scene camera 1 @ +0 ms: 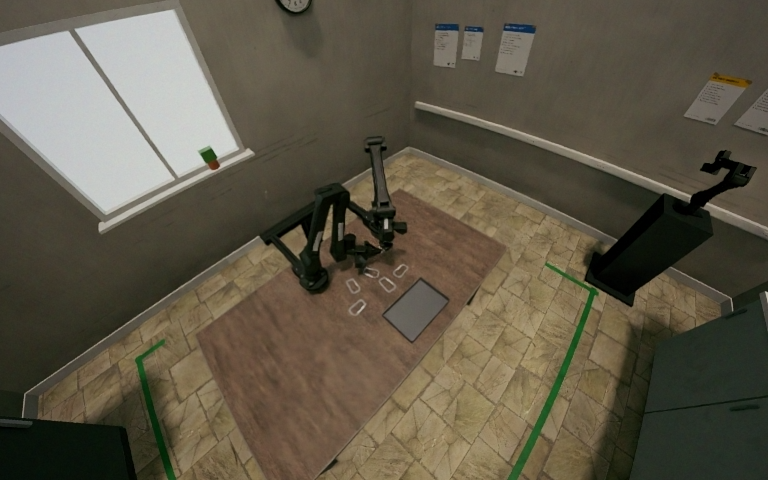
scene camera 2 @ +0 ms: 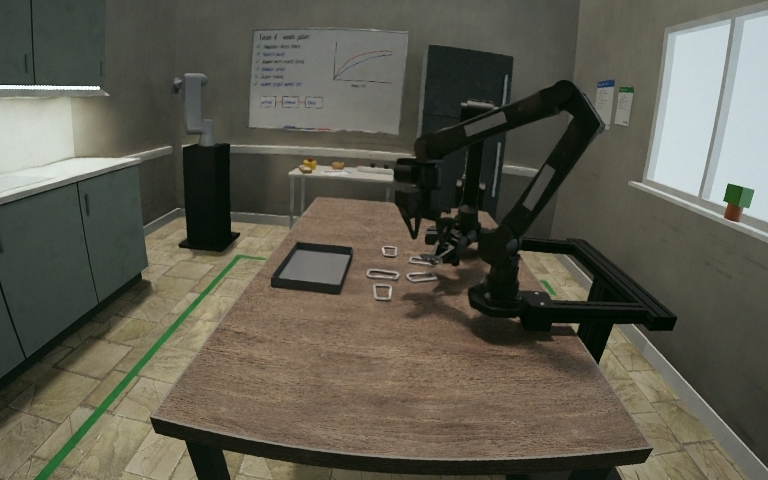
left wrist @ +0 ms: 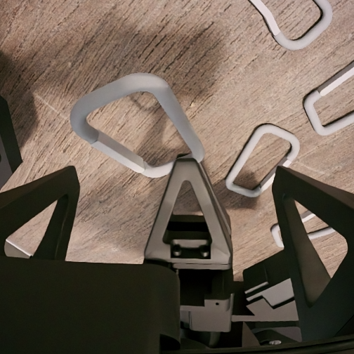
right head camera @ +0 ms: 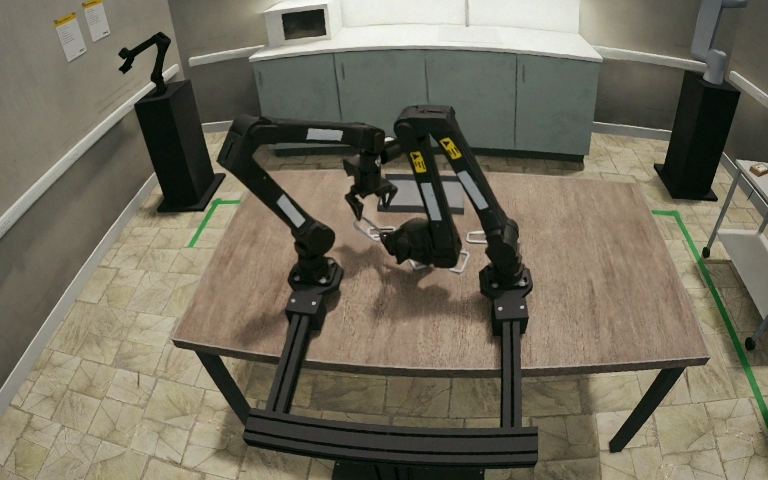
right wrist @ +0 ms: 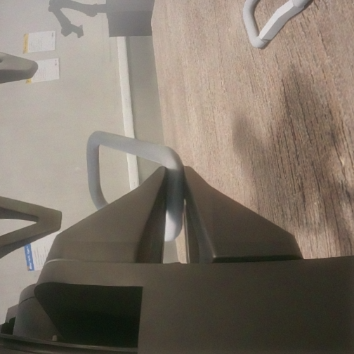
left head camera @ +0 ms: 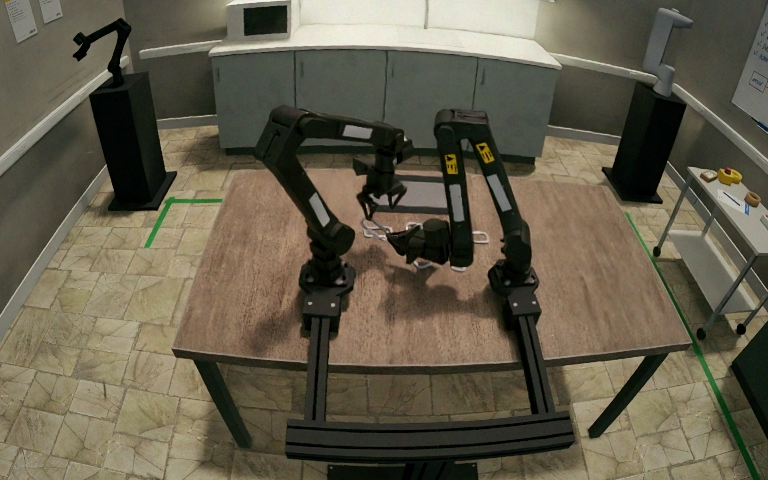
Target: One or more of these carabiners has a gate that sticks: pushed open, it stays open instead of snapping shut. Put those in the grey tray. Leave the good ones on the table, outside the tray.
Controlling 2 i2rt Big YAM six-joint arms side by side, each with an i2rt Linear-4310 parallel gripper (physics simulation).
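Places are measured from the left arm's base along level axes (x left, y ahead, z down), in centimetres.
Where they show: left gripper, fingertip midpoint: [scene camera 1: 386, 243] [scene camera 2: 427, 243] [right head camera: 372, 214] [left head camera: 380, 214]; right gripper, fingertip midpoint: [scene camera 1: 381, 251] [scene camera 2: 431, 262] [right head camera: 380, 235] [left head camera: 386, 235]; left arm's base, origin of the base link: [scene camera 2: 499, 295] [right head camera: 314, 274] [left head camera: 326, 275]; right arm's base, origin of the base link: [scene camera 1: 313, 276] [right head camera: 506, 278] [left head camera: 514, 276].
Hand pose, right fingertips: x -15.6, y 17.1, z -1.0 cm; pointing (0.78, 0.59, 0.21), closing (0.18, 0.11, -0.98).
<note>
Each offset is from my right fingertips to the top centre of the thing. Level surfaces: height alone.
My right gripper [left head camera: 390, 238] [right head camera: 384, 238] [right wrist: 174, 177] is shut on a grey carabiner [left wrist: 175, 112] [right wrist: 175, 195] and holds it above the table. In the left wrist view its lighter gate bar looks in line with the frame. My left gripper [left head camera: 382, 208] [right head camera: 373, 210] is open over the held carabiner, its fingers on either side and apart from the gate. Several other carabiners lie flat on the table, among them a near one {dz +9.0, dx +2.9, dy +12.4 cm} [scene camera 2: 382, 299], a long one {dz +8.9, dx -8.7, dy +13.7 cm} [scene camera 2: 382, 277] and one [left wrist: 267, 127] beside my left gripper's finger. The grey tray {dz +6.8, dx -7.9, dy +34.8 cm} [scene camera 1: 416, 311] [scene camera 2: 305, 286] has no carabiner in it.
The tray stands beyond the carabiners toward the back edge of the wooden table {dz +9.8 cm} [left head camera: 583, 271] [scene camera 2: 396, 384]. Both arms reach close together over the carabiners and partly hide them in the head views. A white trolley [left head camera: 696, 237] stands on the floor past the table's right side.
</note>
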